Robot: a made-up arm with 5 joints.
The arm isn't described. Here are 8 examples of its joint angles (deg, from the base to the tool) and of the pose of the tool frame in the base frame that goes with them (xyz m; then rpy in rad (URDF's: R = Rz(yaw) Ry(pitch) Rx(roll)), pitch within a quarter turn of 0, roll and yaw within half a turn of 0).
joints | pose
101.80 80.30 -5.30 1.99 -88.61 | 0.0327 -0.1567 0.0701 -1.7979 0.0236 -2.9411
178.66 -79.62 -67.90 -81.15 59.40 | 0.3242 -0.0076 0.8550 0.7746 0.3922 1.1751
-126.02 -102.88 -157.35 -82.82 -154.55 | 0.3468 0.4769 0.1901 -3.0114 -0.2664 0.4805
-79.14 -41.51 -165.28 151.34 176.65 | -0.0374 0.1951 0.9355 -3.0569 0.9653 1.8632
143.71 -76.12 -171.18 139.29 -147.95 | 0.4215 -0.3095 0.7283 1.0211 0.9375 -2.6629
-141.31 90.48 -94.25 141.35 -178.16 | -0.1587 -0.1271 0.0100 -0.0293 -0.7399 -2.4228
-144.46 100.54 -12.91 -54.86 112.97 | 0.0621 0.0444 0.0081 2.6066 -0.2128 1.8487
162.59 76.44 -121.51 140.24 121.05 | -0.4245 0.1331 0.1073 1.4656 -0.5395 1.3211
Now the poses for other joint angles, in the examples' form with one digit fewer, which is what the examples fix.
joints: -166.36 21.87 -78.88 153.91 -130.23
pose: -0.335 -0.081 0.407 -1.414 -0.696 -1.434
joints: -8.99 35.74 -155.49 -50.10 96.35
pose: 0.390 -0.062 1.002 -0.176 0.019 -1.619
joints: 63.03 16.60 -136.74 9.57 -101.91
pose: 0.226 0.445 1.056 1.205 0.194 2.597
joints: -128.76 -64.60 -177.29 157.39 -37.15
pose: 0.272 0.338 0.758 1.729 -0.916 -0.802
